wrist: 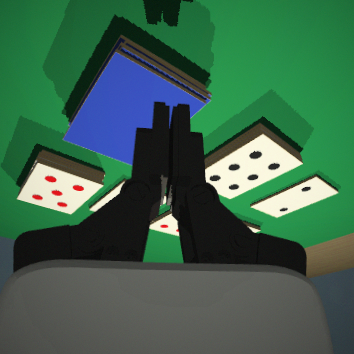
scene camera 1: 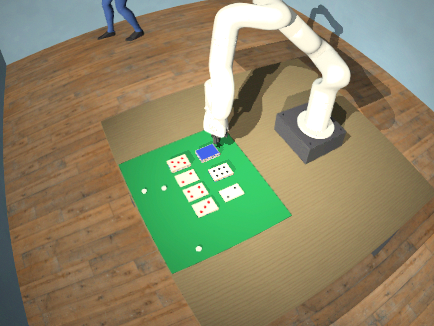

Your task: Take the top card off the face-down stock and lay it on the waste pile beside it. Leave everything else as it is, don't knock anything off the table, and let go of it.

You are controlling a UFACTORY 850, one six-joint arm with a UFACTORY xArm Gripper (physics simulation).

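Observation:
The face-down stock (scene camera 1: 207, 152) (wrist: 130, 100) is a small stack with a blue top, its layers slightly uneven at the sides. Beside it lie two face-up piles: one with several black dots (scene camera 1: 221, 171) (wrist: 245, 165) and one with several red dots (scene camera 1: 178, 162) (wrist: 67, 185); I cannot tell which is the waste pile. My gripper (scene camera 1: 218, 143) (wrist: 168, 122) is shut with nothing between the fingers. It points down by the stock, and in the wrist view its fingertips overlap the blue top's right part. The fingers hide part of the stock's edge there.
A two-dot black card (scene camera 1: 231, 192) (wrist: 295, 196) lies past the black-dotted pile. Red-dotted cards (scene camera 1: 187, 177) (scene camera 1: 195, 192) (scene camera 1: 205, 207) lie in a row. Small white pieces (scene camera 1: 144, 191) (scene camera 1: 164, 188) (scene camera 1: 198, 248) sit on the green mat (scene camera 1: 160, 225) (wrist: 300, 50). The dark robot base (scene camera 1: 306, 145) stands right.

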